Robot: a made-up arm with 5 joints.
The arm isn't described. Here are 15 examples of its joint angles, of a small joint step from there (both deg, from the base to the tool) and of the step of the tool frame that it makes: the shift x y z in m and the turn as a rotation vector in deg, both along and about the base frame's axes.
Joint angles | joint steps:
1: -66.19 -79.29 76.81 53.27 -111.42 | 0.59 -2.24 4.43 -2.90 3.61
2: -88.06 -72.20 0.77 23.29 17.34 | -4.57 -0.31 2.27 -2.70 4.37
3: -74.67 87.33 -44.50 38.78 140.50 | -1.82 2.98 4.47 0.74 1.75
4: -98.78 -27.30 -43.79 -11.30 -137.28 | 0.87 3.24 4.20 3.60 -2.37
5: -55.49 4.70 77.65 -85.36 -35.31 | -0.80 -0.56 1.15 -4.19 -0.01
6: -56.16 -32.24 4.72 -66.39 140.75 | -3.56 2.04 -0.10 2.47 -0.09
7: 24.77 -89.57 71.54 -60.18 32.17 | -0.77 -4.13 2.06 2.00 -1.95
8: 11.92 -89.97 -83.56 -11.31 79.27 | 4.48 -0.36 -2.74 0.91 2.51
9: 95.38 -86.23 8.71 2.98 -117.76 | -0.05 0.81 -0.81 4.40 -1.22
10: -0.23 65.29 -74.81 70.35 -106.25 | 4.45 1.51 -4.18 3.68 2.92
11: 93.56 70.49 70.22 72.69 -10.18 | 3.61 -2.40 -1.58 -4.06 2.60
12: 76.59 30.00 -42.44 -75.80 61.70 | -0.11 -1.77 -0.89 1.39 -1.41
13: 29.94 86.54 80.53 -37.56 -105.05 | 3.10 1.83 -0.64 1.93 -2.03
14: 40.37 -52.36 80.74 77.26 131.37 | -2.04 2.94 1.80 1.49 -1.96
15: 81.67 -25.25 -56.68 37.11 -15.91 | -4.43 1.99 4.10 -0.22 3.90
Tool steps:
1: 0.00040 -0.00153 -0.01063 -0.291 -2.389 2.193
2: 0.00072 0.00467 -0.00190 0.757 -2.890 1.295
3: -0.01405 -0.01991 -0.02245 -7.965 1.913 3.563
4: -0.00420 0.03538 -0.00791 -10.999 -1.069 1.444
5: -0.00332 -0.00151 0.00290 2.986 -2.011 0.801
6: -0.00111 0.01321 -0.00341 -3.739 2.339 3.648
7: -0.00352 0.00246 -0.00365 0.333 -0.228 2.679
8: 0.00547 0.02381 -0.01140 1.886 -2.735 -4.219
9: -0.00041 -0.00380 0.00072 4.346 -0.779 1.213
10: -0.00281 -0.02588 0.00372 -1.365 1.058 -1.888
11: -0.00009 -0.00414 -0.00829 -8.218 -1.506 -4.880
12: -0.00090 0.00600 0.01015 -1.229 -0.323 1.520
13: -0.00199 0.00357 0.00081 0.492 3.358 -4.630
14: -0.00269 0.00568 -0.00641 3.462 5.217 0.181
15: 0.00901 -0.02364 -0.00528 5.237 3.929 1.820
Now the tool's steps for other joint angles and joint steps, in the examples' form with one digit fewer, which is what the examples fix.
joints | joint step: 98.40 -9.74 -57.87 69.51 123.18 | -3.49 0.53 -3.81 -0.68 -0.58
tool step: 0.0088 0.0067 0.0060 -4.00 -0.12 3.49
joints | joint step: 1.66 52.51 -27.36 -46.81 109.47 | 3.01 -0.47 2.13 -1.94 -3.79
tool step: -0.0035 -0.0175 -0.0032 3.50 -0.47 -1.60
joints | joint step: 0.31 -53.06 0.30 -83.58 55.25 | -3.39 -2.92 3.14 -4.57 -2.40
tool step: -0.0067 -0.0002 -0.0072 -1.69 -4.39 4.98
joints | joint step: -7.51 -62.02 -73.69 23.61 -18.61 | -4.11 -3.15 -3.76 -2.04 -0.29
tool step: -0.0202 -0.0197 -0.0241 1.36 -8.85 4.36
